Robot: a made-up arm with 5 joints.
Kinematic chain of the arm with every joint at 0, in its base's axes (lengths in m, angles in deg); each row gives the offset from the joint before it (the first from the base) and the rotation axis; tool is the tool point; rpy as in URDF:
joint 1: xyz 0 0 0.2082 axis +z
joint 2: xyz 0 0 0 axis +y
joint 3: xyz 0.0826 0 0.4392 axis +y
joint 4: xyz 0.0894 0 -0.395 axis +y
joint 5: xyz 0.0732 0 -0.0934 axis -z
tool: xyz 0 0 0 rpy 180 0 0
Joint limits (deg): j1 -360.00..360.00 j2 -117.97..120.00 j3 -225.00..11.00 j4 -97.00..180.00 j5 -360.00..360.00
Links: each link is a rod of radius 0.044 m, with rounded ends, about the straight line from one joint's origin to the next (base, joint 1, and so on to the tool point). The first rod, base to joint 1, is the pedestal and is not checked.
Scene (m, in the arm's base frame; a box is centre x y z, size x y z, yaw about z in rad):
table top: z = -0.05
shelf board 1: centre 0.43 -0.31 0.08 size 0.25 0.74 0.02 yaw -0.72
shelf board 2: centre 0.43 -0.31 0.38 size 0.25 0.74 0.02 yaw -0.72
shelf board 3: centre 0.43 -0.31 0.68 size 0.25 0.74 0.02 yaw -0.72
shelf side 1: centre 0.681 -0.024 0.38 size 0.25 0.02 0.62 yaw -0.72
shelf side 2: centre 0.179 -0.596 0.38 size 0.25 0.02 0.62 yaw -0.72
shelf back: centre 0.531 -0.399 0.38 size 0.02 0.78 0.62 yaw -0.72
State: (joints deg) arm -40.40 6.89 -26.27 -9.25 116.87
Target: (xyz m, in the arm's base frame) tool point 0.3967 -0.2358 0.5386
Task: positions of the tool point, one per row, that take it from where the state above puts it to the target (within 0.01 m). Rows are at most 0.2 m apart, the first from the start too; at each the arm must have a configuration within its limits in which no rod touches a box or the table.
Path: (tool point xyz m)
1: 0.2773 -0.2335 0.2522
2: 0.2028 -0.1688 0.2445
3: 0.2562 -0.1557 0.3823
4: 0.2457 -0.1033 0.5386
5: 0.3225 -0.1627 0.5508
6: 0.3967 -0.2358 0.5387

